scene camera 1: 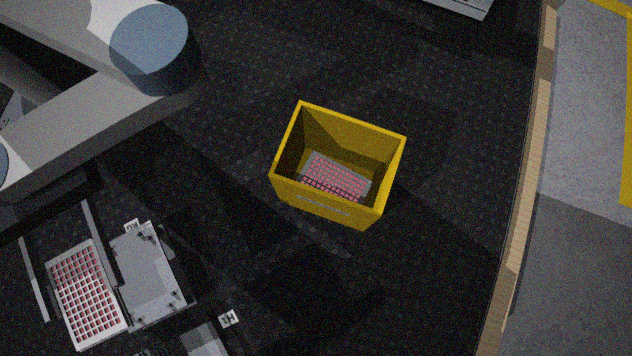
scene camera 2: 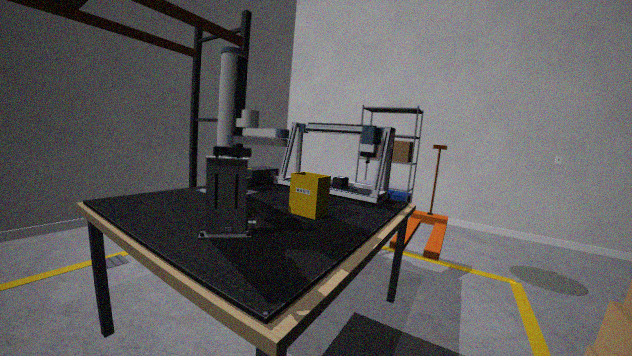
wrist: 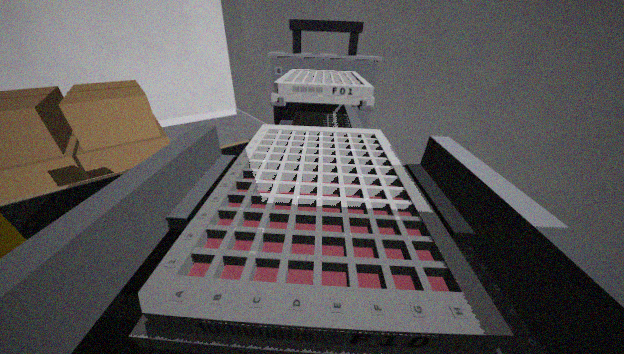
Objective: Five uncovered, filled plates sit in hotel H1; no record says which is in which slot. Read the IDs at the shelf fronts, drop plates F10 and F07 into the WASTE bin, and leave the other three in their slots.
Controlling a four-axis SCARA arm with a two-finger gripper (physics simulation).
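Places are measured from the arm's base along level axes (x ahead, y left, z up), in metres.
Where they show: gripper, fingertip midpoint: [scene camera 1: 84, 303] [wrist: 320, 150].
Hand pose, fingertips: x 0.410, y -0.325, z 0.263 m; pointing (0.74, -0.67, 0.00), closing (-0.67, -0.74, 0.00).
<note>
Each offset is from my fingertips to the centre of the thing. "*": to the spot under its first point.
My gripper [scene camera 1: 75, 289] [wrist: 320, 150] is shut on plate F10 {dx -0.009, dy +0.008, dz -0.012 m} [scene camera 1: 90, 296] [wrist: 305, 252], a white gridded plate with red-filled wells, held level between the two long fingers. Its ID shows dimly on the front edge in the wrist view. Plate F01 {dx +0.111, dy -0.103, dz +0.009 m} [wrist: 325, 93] sits high in hotel H1 {* dx +0.116, dy -0.193, dz +0.029 m} [wrist: 372, 61], beyond the held plate. Other hotel slots are hidden or too dark to read. The yellow WASTE bin {dx +0.236, dy +0.299, dz -0.150 m} [scene camera 1: 325, 206] [scene camera 2: 309, 196] stands upright, and a red-filled plate {dx +0.235, dy +0.298, dz -0.237 m} [scene camera 1: 336, 179] lies on its floor; its ID cannot be read.
A grey fixture {dx -0.026, dy +0.025, dz -0.215 m} [scene camera 1: 145, 280] stands beside the held plate, near the RG label {* dx -0.104, dy +0.097, dz -0.249 m} [scene camera 1: 132, 226]. The H1 label {* dx +0.137, dy +0.008, dz -0.249 m} [scene camera 1: 228, 318] is to its right. The arm's column [scene camera 2: 227, 100] stands behind a dark pedestal [scene camera 2: 227, 190]. A gantry frame [scene camera 2: 330, 128] stands behind the bin. Cardboard boxes [wrist: 112, 120] show at left.
</note>
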